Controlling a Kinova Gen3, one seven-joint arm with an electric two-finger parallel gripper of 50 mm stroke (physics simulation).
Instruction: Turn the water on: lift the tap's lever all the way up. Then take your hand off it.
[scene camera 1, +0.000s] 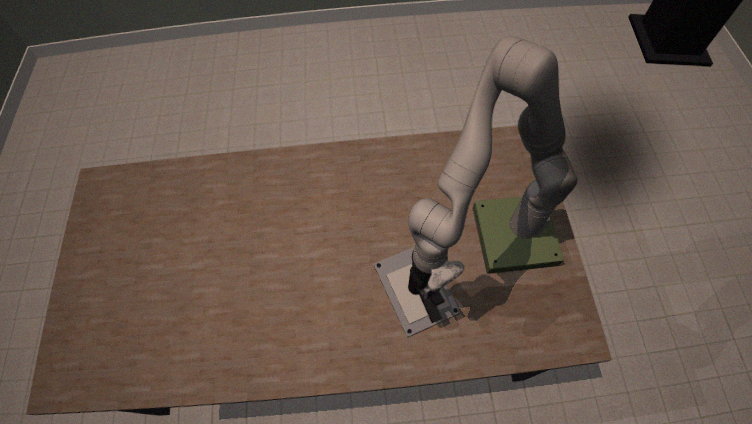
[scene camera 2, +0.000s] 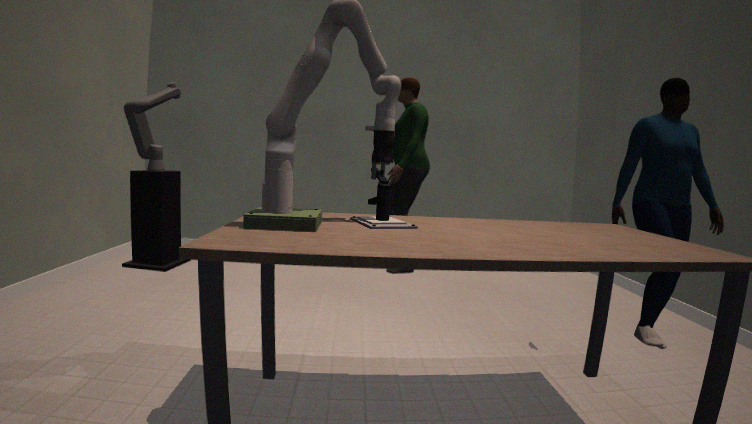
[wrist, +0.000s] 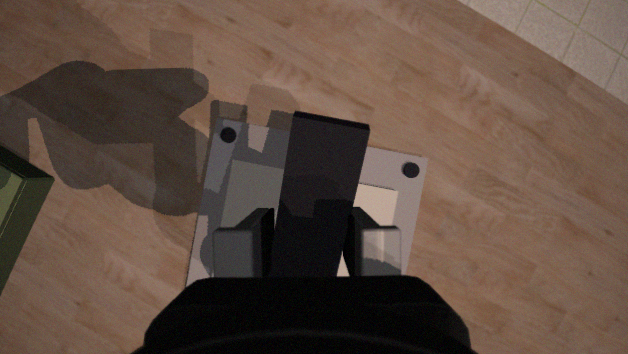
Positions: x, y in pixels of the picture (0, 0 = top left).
Scene:
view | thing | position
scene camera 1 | pale base plate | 402, 259
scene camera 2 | my gripper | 377, 179
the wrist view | my gripper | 308, 232
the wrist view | black lever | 325, 155
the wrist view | pale base plate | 232, 140

